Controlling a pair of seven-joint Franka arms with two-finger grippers.
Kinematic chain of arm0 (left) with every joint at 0, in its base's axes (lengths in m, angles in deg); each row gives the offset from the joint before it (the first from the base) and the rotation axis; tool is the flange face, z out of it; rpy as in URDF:
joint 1: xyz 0 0 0.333 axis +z
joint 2: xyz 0 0 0 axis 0.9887 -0.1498 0
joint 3: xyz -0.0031 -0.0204 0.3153 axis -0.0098 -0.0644 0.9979
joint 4: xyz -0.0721 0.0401 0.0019 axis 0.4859 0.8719 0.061
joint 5: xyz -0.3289 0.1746 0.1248 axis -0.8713 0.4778 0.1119
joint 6: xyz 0 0 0 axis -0.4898 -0.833 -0.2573
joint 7: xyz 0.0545 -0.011 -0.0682 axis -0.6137 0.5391 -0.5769
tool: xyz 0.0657 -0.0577 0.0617 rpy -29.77 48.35 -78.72
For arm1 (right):
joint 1: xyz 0 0 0.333 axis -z
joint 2: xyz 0 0 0 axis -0.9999 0.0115 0
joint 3: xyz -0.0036 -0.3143 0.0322 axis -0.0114 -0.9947 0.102
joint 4: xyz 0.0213 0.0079 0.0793 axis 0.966 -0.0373 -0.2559
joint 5: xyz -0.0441 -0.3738 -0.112 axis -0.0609 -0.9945 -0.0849
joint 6: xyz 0 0 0 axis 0.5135 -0.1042 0.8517
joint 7: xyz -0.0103 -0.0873 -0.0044 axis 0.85 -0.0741 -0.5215
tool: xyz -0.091 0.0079 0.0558 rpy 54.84 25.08 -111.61
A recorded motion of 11 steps. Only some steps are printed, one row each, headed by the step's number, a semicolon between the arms.
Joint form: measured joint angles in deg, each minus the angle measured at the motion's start. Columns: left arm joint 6, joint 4, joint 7, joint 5, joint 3, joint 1, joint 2; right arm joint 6, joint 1, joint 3, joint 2, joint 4, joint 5, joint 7.
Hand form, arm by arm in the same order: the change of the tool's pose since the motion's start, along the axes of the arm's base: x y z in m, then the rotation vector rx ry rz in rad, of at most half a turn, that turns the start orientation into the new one. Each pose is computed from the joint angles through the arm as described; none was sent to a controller.
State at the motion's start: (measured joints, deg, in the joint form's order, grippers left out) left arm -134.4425 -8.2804 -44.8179 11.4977 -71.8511 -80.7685 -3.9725; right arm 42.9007 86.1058 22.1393 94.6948 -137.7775 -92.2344 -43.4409
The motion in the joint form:
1: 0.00 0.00 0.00 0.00 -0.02 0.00 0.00; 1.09 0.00 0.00 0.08 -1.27 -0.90 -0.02
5: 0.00 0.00 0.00 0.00 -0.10 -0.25 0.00; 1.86 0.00 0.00 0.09 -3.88 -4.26 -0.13
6: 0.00 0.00 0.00 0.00 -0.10 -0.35 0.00; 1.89 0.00 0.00 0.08 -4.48 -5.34 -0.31
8: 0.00 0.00 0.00 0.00 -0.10 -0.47 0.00; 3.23 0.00 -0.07 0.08 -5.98 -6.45 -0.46
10: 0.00 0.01 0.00 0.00 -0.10 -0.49 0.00; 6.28 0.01 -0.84 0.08 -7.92 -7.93 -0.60
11: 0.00 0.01 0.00 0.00 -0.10 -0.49 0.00; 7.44 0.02 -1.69 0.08 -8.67 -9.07 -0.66
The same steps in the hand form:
1: 0.0000 -0.0002 0.0000 0.0000 0.0000 -0.0003; -0.0055 -0.0004 -0.0080 -0.0066 0.0040 0.0156
5: -0.0001 -0.0034 0.0000 0.0000 0.0000 -0.0061; -0.0197 -0.0032 -0.0244 -0.0460 0.0290 0.0624
6: -0.0001 -0.0044 0.0000 0.0000 0.0000 -0.0079; -0.0232 -0.0042 -0.0280 -0.0593 0.0355 0.0745
8: -0.0002 -0.0055 0.0000 0.0000 0.0000 -0.0099; -0.0303 -0.0049 -0.0362 -0.0648 0.0379 0.0921
10: -0.0002 -0.0057 0.0001 0.0000 -0.0002 -0.0103; -0.0366 -0.0100 -0.0451 -0.0623 0.0223 0.1102
11: -0.0002 -0.0057 0.0001 0.0000 -0.0002 -0.0103; -0.0384 -0.0167 -0.0486 -0.0683 0.0161 0.1157

